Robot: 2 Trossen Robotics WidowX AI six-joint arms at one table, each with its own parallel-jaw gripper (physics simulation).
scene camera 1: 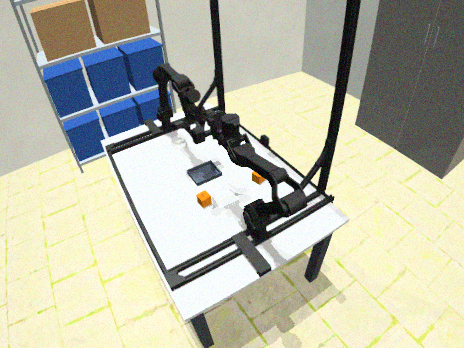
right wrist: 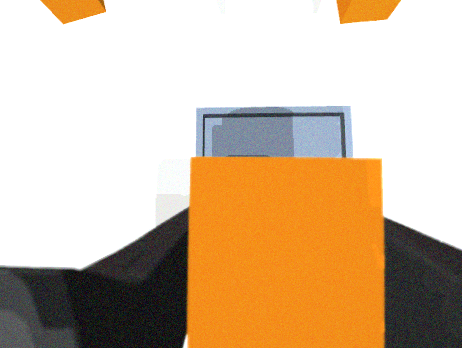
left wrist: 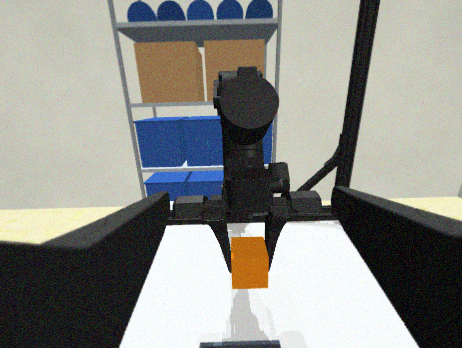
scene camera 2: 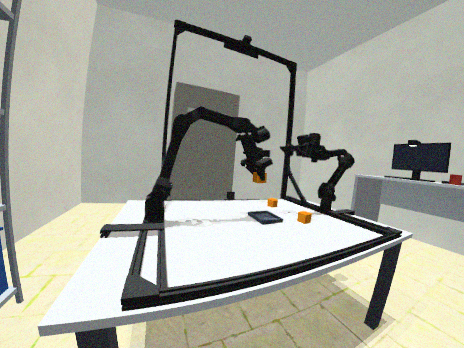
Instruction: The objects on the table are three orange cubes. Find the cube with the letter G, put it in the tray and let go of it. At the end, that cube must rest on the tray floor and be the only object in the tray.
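Where they show: left gripper, fingertip midpoint: (scene camera 1: 205, 118) (left wrist: 250, 196) (scene camera 2: 285, 147); right gripper, fingertip midpoint: (right wrist: 273, 217) (left wrist: 249, 271) (scene camera 2: 260, 179); left arm's base, link origin: (scene camera 1: 257, 232) (scene camera 2: 325, 209); right arm's base, link origin: (scene camera 1: 167, 126) (left wrist: 234, 213) (scene camera 2: 153, 219).
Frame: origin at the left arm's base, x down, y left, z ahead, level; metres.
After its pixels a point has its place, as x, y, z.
My right gripper (scene camera 2: 260, 174) {-0.164, -0.011, 0.468} (left wrist: 249, 271) {-0.164, -0.011, 0.468} is shut on an orange cube (scene camera 2: 259, 177) {-0.176, 0.012, 0.490} (left wrist: 250, 263) {-0.190, -0.011, 0.453} (right wrist: 286, 250) {-0.196, -0.011, 0.475}, held high above the table near the tray; no letter is legible on it. The dark tray (scene camera 1: 209, 178) {0.005, 0.004, 0.377} (scene camera 2: 253, 218) {0.018, -0.007, 0.489} (right wrist: 320, 110) {0.001, 0.042, 0.381} shows no cube in its visible part; a shadow falls in it. A second orange cube (scene camera 1: 204, 199) {-0.024, 0.095, 0.246} (scene camera 2: 304, 217) {-0.011, 0.108, 0.287} (right wrist: 367, 10) {0.000, 0.088, 0.289} has an unreadable mark on top. A third orange cube (scene camera 1: 258, 177) {-0.021, -0.168, 0.232} (scene camera 2: 272, 202) {-0.012, -0.164, 0.272} (right wrist: 75, 10) {0.005, -0.182, 0.277} lies beyond, its letter unreadable. My left gripper (scene camera 2: 285, 149) {-0.326, -0.001, 0.350} is open and raised, facing the right gripper.
The left arm (scene camera 1: 260, 162) {-0.352, 0.006, -0.011} reaches above the table, partly in front of the third cube in scene camera 1. Black rails edge the white table (scene camera 1: 150, 200) {0.019, 0.287, 0.414} (scene camera 2: 215, 255) {0.019, 0.243, 0.748}. Upright frame posts (scene camera 1: 340, 95) {-0.458, -0.353, 0.019} (scene camera 2: 291, 115) {-0.614, -0.348, 0.029} stand along one side.
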